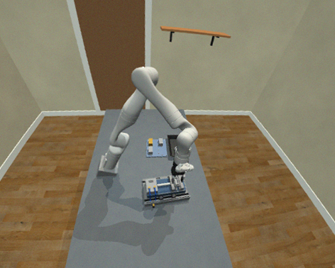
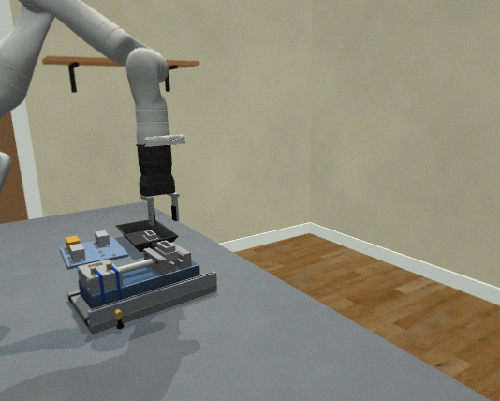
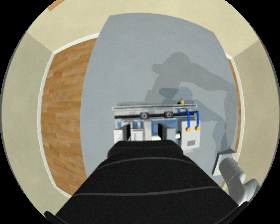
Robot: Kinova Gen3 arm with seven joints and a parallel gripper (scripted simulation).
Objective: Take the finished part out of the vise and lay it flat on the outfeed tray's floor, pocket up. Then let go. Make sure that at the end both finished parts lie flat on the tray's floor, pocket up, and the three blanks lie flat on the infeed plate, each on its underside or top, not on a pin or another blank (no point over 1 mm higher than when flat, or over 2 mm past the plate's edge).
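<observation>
Now: the rail 160 mm below my hand, 60 mm behind it and 50 mm to the right of it. The rest, counted from my hand: light blue fixture plate (420 mm to the left, 200 mm below, 20 mm behind).
</observation>
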